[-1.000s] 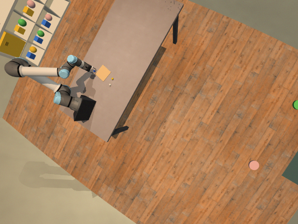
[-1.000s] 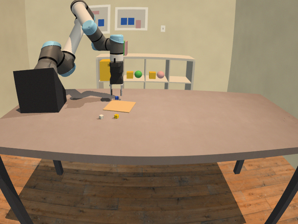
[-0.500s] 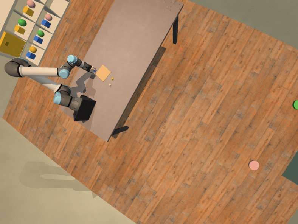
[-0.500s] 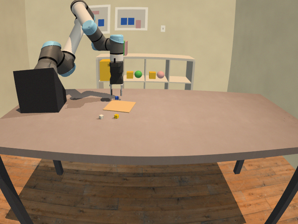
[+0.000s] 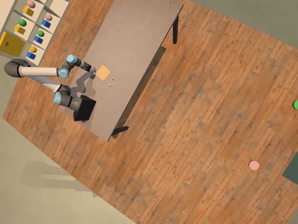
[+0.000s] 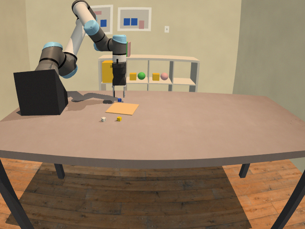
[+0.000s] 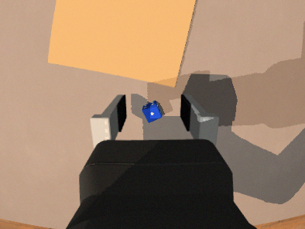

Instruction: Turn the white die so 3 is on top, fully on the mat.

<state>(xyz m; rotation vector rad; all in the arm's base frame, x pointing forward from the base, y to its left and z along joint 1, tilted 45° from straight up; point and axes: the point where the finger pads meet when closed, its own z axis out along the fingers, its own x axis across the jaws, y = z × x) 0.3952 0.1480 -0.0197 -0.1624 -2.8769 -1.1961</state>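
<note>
My hand is 4 cm above the blue die and 1 cm to the right of it. From my hand the other things lie so: yellow die (24 cm to the right, 4 cm below); white die (24 cm to the right, 7 cm behind, 4 cm below); mat (10 cm to the right, 5 cm below, 2 cm ahead).
</note>
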